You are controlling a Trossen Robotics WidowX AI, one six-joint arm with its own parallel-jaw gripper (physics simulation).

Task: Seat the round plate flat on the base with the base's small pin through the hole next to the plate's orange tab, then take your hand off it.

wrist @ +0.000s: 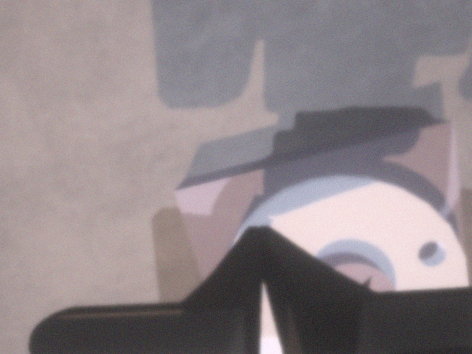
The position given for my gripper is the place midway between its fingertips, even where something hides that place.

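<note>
My gripper (258, 236) in sight. White round plate (383, 222), square mauve base (419, 156), round raised hub (360, 268): I see them too.
</note>
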